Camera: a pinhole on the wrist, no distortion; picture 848 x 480 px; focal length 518.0 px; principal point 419.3 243.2 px. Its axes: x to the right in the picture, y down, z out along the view. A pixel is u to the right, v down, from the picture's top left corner.
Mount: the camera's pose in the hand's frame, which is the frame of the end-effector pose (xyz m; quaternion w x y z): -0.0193 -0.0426 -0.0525 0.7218 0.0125 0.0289 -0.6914
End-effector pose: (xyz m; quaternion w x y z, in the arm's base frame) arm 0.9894 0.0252 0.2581 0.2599 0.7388 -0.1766 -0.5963
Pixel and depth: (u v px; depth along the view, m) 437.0 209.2 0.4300
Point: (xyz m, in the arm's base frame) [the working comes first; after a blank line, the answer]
In the camera's frame: 0.0147 -0.0282 0.4300

0.6109 0.0476 0.1793
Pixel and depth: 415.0 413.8 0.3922
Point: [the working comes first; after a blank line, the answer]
In the camera's frame: -0.0033 0.1292 0.3922

0.6865 -0.0558 0.0787
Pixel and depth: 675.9 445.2 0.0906
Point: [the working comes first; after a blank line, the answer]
In the camera's frame: 0.0449 0.0353 0.0906

0.9559 0.0808 0.1828
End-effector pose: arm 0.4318 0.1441 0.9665 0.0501 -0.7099 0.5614 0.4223
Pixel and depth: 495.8 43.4 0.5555
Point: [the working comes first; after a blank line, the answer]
In the camera's frame: 0.0820 -0.2143 0.5555

0.2957 0.6415 0.7212
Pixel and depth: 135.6 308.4 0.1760
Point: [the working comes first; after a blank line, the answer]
In the camera's frame: -0.0964 0.0222 0.1760

0.3249 0.1956 0.9004
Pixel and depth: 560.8 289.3 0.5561
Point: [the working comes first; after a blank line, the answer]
In the camera's frame: 0.1519 0.0495 0.5561

0.3531 0.4565 0.5289
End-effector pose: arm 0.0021 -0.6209 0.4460 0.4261 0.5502 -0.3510 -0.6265
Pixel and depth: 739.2 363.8 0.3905
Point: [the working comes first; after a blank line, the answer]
In the camera's frame: 0.2412 0.0909 0.3905

-0.3627 -0.5963 0.1837
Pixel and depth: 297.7 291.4 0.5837
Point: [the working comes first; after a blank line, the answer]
In the camera's frame: -0.1370 0.0543 0.5837

-0.5208 -0.7009 0.5655
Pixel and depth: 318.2 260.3 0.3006
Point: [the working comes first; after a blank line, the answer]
In the camera's frame: -0.0587 0.0099 0.3006

-0.2458 -0.6236 0.4839
